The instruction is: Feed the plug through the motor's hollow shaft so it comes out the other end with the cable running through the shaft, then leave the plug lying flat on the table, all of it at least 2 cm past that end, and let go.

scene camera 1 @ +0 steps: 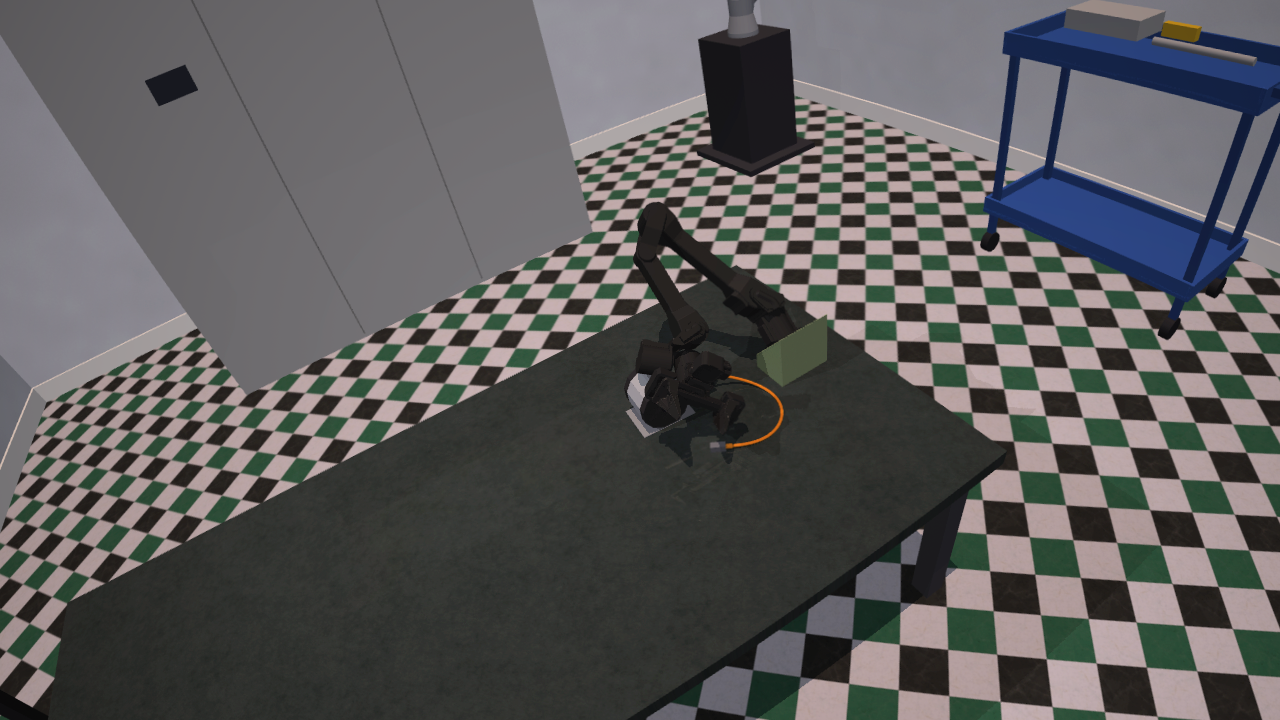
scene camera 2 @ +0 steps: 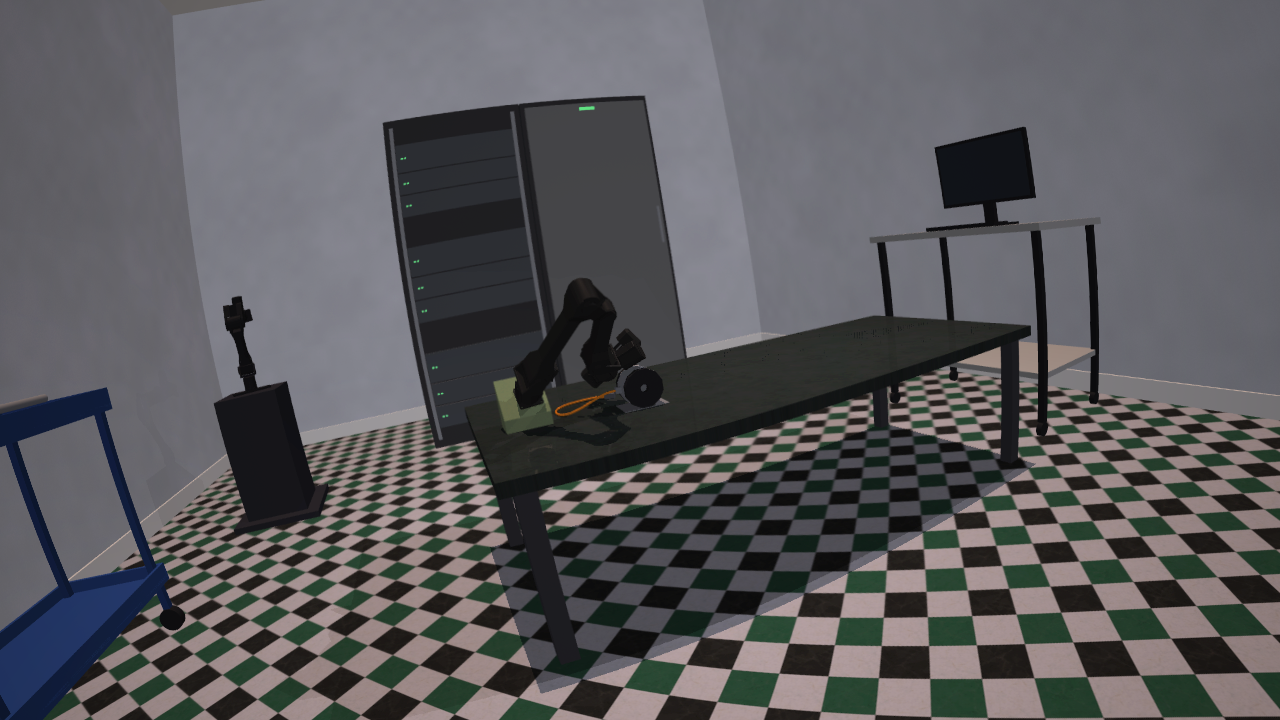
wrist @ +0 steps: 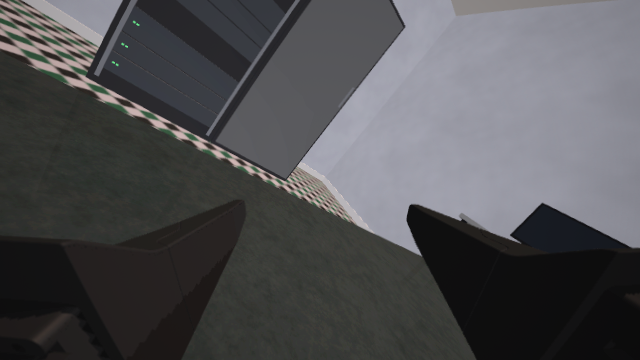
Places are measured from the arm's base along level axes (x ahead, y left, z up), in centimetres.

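Pixels of known places: gripper, fingertip midpoint: [scene camera 1: 701, 426] [wrist: 327, 210]; arm's base, origin of the base link: [scene camera 1: 783, 338] [scene camera 2: 528, 396].
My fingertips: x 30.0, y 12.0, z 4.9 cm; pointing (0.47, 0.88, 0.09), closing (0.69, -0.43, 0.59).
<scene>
Ahead of a thing's pixels: the offset from my fingertips to its top centre. Level surfaces: height alone.
The silver motor {dx -2.1, dy -19.5, dz -2.4 cm} [scene camera 1: 637, 388] [scene camera 2: 641, 386], with a dark round end face, stands on its pale base plate {dx -1.9, dy -19.6, dz -12.4 cm} [scene camera 1: 641, 424] on the table. My gripper [scene camera 1: 696, 423] [wrist: 327, 210] is open, with nothing between its fingers. It is low beside the motor and partly covers it in scene camera 1. The small grey plug {dx -4.6, dy -3.2, dz -11.2 cm} [scene camera 1: 717, 445] lies on the table close to one fingertip, at the near end of the orange cable [scene camera 1: 781, 411] [scene camera 2: 572, 408]. The cable curves back behind the gripper, where its other end is hidden. Plug and motor do not show in the wrist view.
A pale green block [scene camera 1: 794, 354] [scene camera 2: 523, 407] stands by the arm's base on the dark table {dz -12.6 cm} [scene camera 1: 402, 555] [scene camera 2: 805, 376] [wrist: 310, 295]. A blue cart [scene camera 1: 1109, 67], a black pedestal [scene camera 1: 747, 94] [scene camera 2: 265, 452] and cabinets [scene camera 2: 599, 223] [wrist: 310, 75] stand off the table.
</scene>
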